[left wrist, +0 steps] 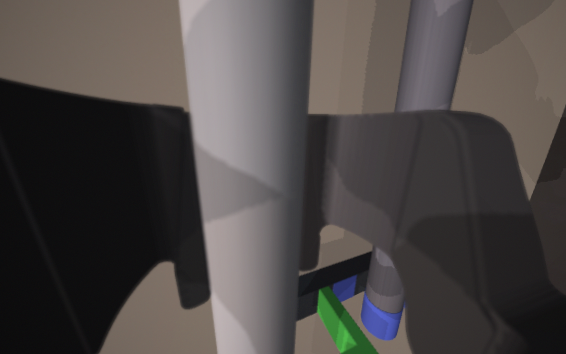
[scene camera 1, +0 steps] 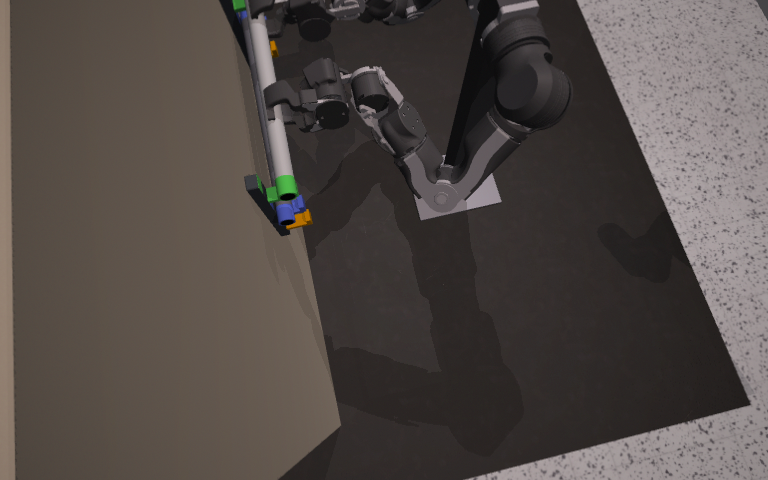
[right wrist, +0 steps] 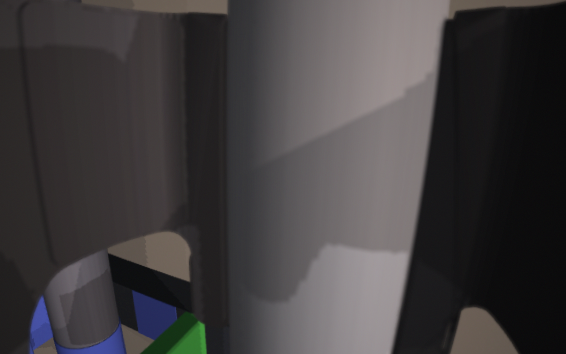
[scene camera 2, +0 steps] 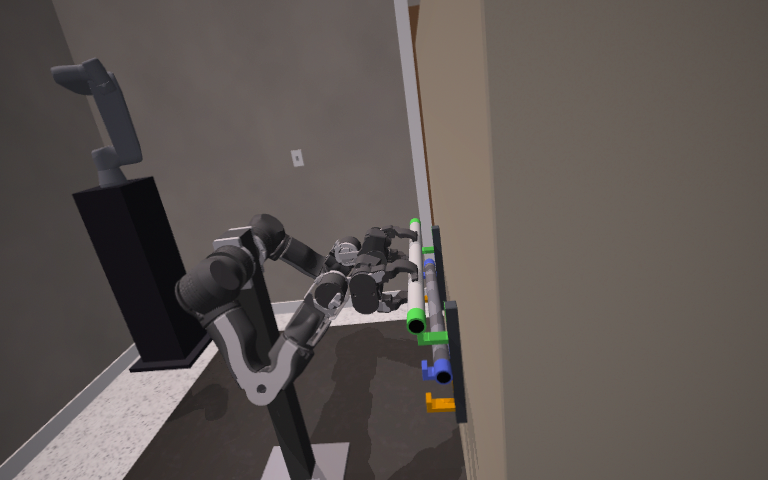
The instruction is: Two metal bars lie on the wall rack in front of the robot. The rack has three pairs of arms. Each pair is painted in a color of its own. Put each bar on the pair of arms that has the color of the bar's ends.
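Observation:
The white bar with green ends (scene camera 1: pixel 280 144) (scene camera 2: pixel 415 295) (left wrist: pixel 250 150) (right wrist: pixel 325 210) is level, near the rack's front, slightly above the tips of the green arms (scene camera 2: pixel 433 337) (scene camera 1: pixel 271 194) (left wrist: pixel 334 312) (right wrist: pixel 187 332). Contact with them cannot be told. My left gripper (scene camera 1: pixel 273 104) (scene camera 2: pixel 415 245) (left wrist: pixel 250 250) and right gripper (scene camera 2: pixel 416 287) (right wrist: pixel 320 280) are both shut on it. The grey bar with blue ends (scene camera 1: pixel 285 213) (scene camera 2: pixel 439 350) (left wrist: pixel 435 55) (right wrist: pixel 87 310) lies on the blue arms (scene camera 2: pixel 425 370) (scene camera 1: pixel 297 204), below and behind the white bar. The orange arms (scene camera 1: pixel 300 219) (scene camera 2: pixel 440 403) hold no bar.
Dark uprights (scene camera 1: pixel 261 200) (scene camera 2: pixel 457 362) of the rack stand against the beige wall (scene camera 1: pixel 169 254) (scene camera 2: pixel 594 226). The robot's pedestal base (scene camera 1: pixel 481 198) (scene camera 2: pixel 334 455) is on the dark floor mat. Another grey arm (scene camera 2: pixel 121 130) stands on a black column (scene camera 2: pixel 133 271) at the left of scene camera 2.

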